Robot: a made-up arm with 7 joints. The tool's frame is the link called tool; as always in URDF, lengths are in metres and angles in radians. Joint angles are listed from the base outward. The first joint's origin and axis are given. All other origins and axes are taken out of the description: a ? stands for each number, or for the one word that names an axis. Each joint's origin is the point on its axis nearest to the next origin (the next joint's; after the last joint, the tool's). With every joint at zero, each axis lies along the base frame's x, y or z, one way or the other. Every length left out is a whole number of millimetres.
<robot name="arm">
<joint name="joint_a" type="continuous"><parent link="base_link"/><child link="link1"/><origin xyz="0 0 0.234" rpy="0 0 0"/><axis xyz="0 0 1"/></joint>
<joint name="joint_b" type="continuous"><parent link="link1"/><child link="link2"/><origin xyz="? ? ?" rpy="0 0 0"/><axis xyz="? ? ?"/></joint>
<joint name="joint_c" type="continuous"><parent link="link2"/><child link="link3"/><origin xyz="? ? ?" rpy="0 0 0"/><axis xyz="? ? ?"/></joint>
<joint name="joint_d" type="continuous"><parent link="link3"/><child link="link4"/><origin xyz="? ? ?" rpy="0 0 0"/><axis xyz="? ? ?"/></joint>
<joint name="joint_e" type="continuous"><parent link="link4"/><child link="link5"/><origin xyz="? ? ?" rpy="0 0 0"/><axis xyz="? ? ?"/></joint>
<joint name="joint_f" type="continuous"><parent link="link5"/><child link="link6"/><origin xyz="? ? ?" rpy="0 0 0"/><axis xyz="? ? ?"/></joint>
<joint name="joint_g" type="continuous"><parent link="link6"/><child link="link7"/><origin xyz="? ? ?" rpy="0 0 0"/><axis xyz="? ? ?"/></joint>
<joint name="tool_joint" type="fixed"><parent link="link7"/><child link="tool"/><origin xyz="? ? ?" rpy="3.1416 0 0"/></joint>
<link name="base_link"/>
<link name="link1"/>
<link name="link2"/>
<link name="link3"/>
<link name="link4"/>
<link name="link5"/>
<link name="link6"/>
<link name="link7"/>
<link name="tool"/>
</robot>
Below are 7 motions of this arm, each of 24 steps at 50 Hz.
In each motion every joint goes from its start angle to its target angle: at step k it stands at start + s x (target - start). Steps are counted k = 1, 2, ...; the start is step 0. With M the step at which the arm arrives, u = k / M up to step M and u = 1 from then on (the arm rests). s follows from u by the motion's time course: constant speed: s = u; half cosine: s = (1 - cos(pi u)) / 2; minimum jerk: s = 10 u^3 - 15 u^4 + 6 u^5.
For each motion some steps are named. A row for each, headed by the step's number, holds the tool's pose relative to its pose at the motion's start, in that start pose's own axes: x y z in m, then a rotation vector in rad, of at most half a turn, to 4 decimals.
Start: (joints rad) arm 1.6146 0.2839 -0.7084 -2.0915 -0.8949 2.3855 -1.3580
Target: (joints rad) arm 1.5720 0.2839 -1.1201 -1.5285 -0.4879 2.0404 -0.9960
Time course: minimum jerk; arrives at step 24
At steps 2, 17, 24:
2: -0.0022 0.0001 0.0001 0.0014 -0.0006 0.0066
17: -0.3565 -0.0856 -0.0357 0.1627 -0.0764 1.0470
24: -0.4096 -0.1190 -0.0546 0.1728 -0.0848 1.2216

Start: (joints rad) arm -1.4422 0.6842 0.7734 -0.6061 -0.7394 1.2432 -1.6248
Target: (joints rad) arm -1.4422 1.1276 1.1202 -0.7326 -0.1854 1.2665 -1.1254
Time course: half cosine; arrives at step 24
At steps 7, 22, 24:
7: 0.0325 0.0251 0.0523 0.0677 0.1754 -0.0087
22: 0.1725 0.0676 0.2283 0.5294 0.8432 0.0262
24: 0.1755 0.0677 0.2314 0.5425 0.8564 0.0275

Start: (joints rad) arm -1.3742 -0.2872 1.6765 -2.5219 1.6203 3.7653 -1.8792
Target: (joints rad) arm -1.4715 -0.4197 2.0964 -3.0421 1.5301 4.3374 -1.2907
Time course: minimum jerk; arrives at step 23
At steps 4, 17, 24:
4: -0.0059 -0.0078 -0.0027 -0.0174 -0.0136 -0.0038
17: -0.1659 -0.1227 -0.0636 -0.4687 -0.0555 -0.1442
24: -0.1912 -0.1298 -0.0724 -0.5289 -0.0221 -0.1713

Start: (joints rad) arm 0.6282 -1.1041 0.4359 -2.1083 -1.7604 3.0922 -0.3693
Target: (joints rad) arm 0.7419 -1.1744 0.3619 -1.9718 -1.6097 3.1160 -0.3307
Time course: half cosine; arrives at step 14
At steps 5, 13, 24:
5: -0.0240 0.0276 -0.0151 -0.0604 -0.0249 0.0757
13: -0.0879 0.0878 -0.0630 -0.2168 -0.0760 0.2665
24: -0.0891 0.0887 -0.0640 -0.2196 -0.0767 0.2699

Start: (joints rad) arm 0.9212 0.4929 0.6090 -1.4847 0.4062 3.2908 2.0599
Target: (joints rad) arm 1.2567 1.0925 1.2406 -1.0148 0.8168 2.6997 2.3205
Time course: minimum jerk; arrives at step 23
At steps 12, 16, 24:
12: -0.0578 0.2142 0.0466 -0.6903 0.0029 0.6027
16: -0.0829 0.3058 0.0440 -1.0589 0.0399 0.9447
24: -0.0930 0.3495 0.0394 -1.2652 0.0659 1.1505

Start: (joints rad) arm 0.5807 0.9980 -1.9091 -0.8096 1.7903 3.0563 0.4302
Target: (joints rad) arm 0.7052 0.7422 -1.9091 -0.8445 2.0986 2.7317 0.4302
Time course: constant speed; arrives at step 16
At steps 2, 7, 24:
2: 0.0169 -0.0044 0.0005 -0.0016 -0.0245 0.0689
7: 0.0579 -0.0116 0.0010 0.0062 -0.0927 0.2405
24: 0.1256 -0.0121 0.0007 0.0638 -0.2352 0.5417

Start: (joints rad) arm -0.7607 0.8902 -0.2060 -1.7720 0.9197 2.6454 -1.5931
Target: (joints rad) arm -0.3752 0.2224 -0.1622 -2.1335 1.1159 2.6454 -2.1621
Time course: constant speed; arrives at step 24
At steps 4, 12, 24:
4: 0.0516 -0.0233 -0.0293 -0.0039 0.0627 -0.1317
12: 0.1418 -0.0856 -0.0897 -0.0118 0.1923 -0.3964
24: 0.2363 -0.2061 -0.1832 -0.0274 0.4003 -0.7915

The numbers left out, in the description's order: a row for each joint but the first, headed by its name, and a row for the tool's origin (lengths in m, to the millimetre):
joint_b: xyz 0 0 0, axis 0 1 0
joint_c: xyz 0 0 0.228, axis 0 0 1
joint_d: xyz 0.13 0 0, axis 0 -1 0
joint_e: xyz -0.098 0 0.454, axis 0 0 1
joint_f: xyz 0 0 0, axis 0 -1 0
joint_g: xyz 0.084 0 0, axis 0 0 -1
tool: xyz 0 0 0

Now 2 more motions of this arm.
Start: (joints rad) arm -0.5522 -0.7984 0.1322 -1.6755 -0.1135 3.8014 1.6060
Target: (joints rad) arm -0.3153 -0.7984 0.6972 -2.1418 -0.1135 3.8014 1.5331
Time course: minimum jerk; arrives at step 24
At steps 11, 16, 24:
11: -0.1566 0.0417 -0.0381 -0.1454 -0.2576 0.1792
16: -0.2884 0.0387 -0.1099 -0.2444 -0.5154 0.2921
24: -0.3535 0.0234 -0.1655 -0.2863 -0.6737 0.3369

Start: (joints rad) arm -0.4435 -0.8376 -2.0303 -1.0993 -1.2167 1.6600 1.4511
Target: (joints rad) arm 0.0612 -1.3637 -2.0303 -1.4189 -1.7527 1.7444 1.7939
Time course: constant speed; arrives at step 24
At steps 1, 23, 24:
1: -0.0233 -0.0088 0.0080 -0.0028 0.0011 -0.0233
23: -0.6104 0.0276 0.0866 0.1238 0.0357 -0.6027
24: -0.6359 0.0408 0.0864 0.1373 0.0344 -0.6303

